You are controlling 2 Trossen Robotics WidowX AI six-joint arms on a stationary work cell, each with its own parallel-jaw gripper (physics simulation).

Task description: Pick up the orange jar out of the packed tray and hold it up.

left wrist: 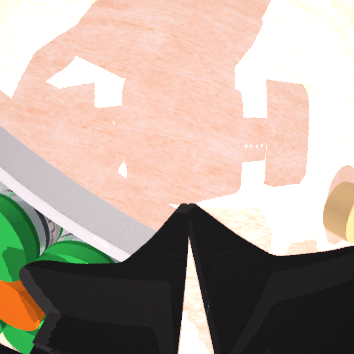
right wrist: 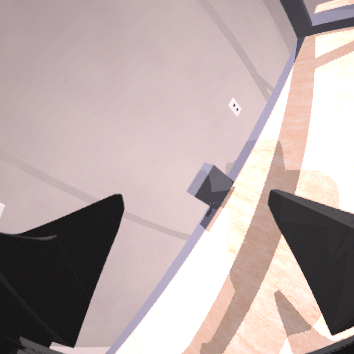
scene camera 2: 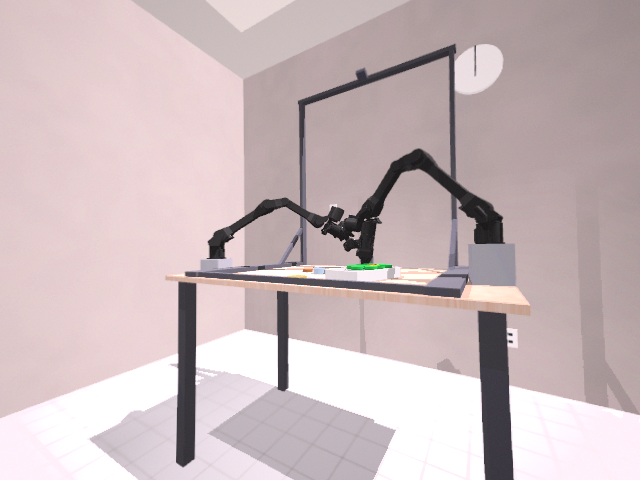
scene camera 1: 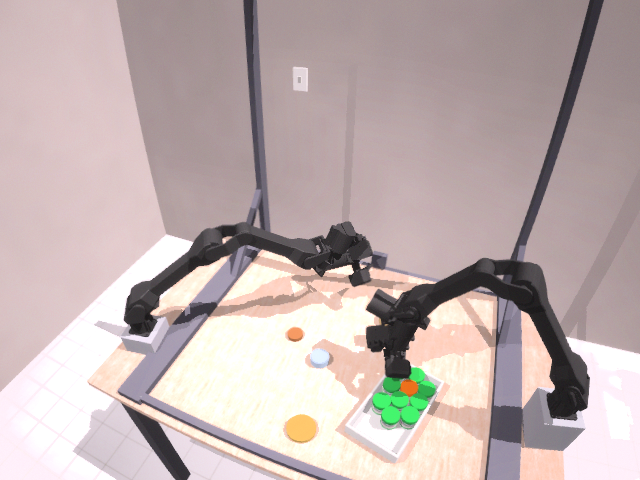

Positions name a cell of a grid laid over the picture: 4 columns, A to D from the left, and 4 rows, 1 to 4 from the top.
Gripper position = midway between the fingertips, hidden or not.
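There is a white tray (scene camera 1: C4) in what I can see. As for my own hands, my left gripper (scene camera 1: C4) is visible to me, and the left wrist view shows that gripper too (left wrist: C3). My right gripper (scene camera 1: C3) is there as well, and I find it again in the right wrist view (right wrist: C3).
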